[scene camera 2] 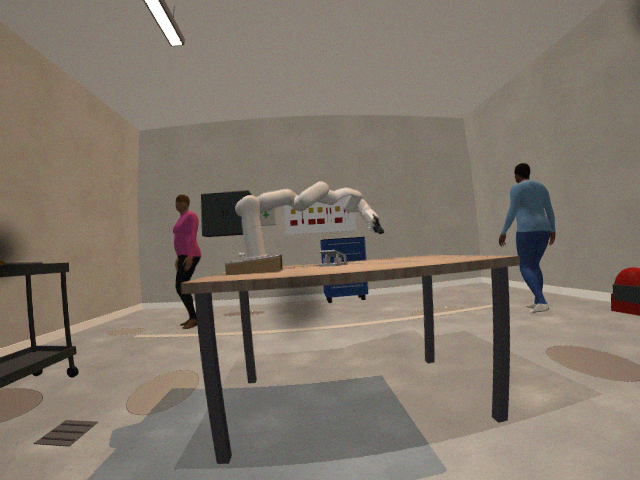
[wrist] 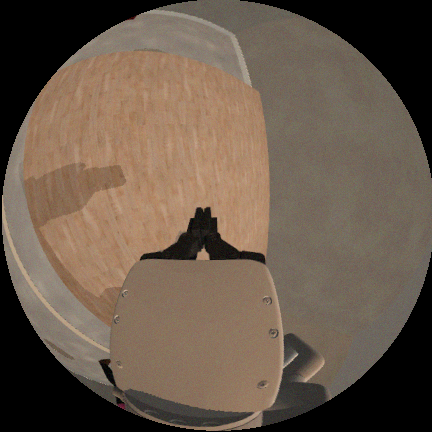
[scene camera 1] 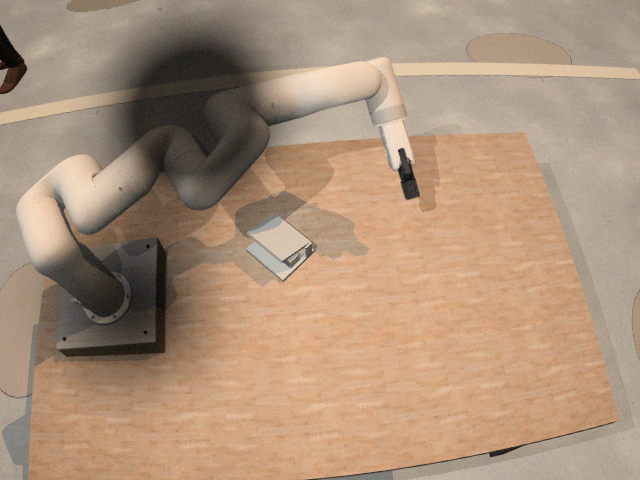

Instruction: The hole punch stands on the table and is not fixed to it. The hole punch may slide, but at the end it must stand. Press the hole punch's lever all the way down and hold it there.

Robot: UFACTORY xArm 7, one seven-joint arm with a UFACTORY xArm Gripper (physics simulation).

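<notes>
The hole punch stands upright on the table, with a grey base and a pale, flat lever on top. The lever is raised at an angle above the base, with a gap between them. My gripper is shut and empty. It hangs above the table, to the right of the hole punch and apart from it in both scene views. The hole punch does not show in the wrist view.
The arm's dark base block stands at the table's left side. The arm passes above the table's far side. Two people stand on the floor beyond the table. A dark cart stands at the left.
</notes>
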